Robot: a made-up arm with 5 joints.
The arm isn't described. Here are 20 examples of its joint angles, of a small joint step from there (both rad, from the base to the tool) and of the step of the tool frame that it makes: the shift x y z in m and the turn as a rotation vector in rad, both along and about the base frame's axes.
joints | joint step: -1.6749 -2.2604 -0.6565 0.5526 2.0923 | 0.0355 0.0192 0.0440 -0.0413 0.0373
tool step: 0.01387 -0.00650 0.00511 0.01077 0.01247 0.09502
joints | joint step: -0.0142 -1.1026 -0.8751 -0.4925 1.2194 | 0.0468 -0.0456 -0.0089 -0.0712 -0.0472
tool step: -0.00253 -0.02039 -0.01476 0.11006 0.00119 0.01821
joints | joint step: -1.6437 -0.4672 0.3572 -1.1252 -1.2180 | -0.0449 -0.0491 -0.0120 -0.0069 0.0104
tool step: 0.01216 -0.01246 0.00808 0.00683 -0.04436 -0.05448
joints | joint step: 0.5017 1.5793 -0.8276 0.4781 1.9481 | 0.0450 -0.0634 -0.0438 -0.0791 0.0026
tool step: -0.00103 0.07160 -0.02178 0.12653 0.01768 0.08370
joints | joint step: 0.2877 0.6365 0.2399 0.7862 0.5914 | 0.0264 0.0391 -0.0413 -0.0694 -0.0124
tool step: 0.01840 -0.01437 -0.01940 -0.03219 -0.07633 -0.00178
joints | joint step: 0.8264 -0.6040 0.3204 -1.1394 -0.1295 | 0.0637 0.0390 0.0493 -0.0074 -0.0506
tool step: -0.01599 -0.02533 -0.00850 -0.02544 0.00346 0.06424
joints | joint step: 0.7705 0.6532 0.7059 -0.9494 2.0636 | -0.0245 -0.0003 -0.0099 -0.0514 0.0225
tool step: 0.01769 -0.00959 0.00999 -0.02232 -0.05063 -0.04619
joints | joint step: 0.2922 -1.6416 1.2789 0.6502 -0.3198 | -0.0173 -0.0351 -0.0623 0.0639 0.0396
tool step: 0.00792 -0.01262 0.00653 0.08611 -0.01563 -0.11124
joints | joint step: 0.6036 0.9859 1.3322 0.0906 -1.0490 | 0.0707 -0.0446 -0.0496 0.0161 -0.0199
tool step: 0.01011 -0.01133 -0.00975 0.06698 0.02155 0.09469
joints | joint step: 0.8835 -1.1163 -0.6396 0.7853 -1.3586 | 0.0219 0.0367 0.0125 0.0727 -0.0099
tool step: -0.03242 -0.00312 -0.01077 -0.01252 -0.07674 0.08408
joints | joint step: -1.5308 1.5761 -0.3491 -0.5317 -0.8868 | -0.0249 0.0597 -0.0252 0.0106 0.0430
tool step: 0.00254 -0.00082 0.00570 -0.01566 0.09203 -0.01300
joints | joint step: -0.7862 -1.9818 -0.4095 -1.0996 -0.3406 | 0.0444 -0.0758 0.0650 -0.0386 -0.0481
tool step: 0.00166 0.03460 0.00726 0.07060 -0.07032 0.07685
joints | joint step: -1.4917 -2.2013 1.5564 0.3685 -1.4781 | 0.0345 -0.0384 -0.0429 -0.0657 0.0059
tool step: 0.00680 -0.00415 0.00514 0.02368 0.03747 0.00264
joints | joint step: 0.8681 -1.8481 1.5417 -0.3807 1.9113 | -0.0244 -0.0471 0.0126 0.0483 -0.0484
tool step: 0.03361 -0.01687 0.01266 0.04313 0.10765 -0.02553
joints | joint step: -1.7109 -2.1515 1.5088 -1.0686 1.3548 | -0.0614 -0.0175 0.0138 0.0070 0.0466
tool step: -0.00197 -0.00570 0.00849 -0.04665 -0.01113 -0.04996
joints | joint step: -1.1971 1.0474 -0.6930 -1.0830 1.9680 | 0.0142 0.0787 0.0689 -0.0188 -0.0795
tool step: -0.02277 0.00341 -0.01464 0.00381 0.05154 0.02726
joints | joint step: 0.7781 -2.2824 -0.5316 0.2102 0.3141 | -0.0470 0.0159 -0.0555 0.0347 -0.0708
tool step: 0.00099 -0.00135 -0.00503 0.04211 -0.03496 -0.11688
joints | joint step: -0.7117 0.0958 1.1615 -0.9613 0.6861 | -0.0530 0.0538 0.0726 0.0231 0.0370
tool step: -0.00678 0.00561 -0.00489 0.03666 0.10124 -0.02425
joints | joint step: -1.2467 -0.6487 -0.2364 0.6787 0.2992 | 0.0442 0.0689 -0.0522 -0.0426 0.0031
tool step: 0.00977 0.00534 -0.02193 -0.03395 0.06052 -0.02537
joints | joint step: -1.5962 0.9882 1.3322 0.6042 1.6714 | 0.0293 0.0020 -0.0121 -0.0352 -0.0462
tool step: -0.01767 0.00525 -0.01517 -0.01696 0.02341 -0.00977
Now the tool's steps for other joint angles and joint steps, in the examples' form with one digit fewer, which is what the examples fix.
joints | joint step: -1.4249 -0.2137 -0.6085 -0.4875 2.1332 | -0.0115 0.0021 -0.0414 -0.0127 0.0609
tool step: -0.0127 -0.0211 0.0059 0.0017 0.0333 -0.0682
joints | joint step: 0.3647 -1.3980 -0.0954 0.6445 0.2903 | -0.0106 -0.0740 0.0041 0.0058 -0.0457
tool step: 0.0130 -0.0175 0.0077 0.1053 0.0241 0.0232
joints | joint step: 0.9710 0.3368 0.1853 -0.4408 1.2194 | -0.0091 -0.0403 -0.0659 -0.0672 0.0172
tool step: 0.0222 0.0285 0.0160 0.0718 -0.0451 -0.0478
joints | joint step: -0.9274 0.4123 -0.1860 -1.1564 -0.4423 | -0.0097 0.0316 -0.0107 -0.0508 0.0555
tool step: -0.0052 -0.0033 0.0101 -0.0137 0.0462 -0.0858
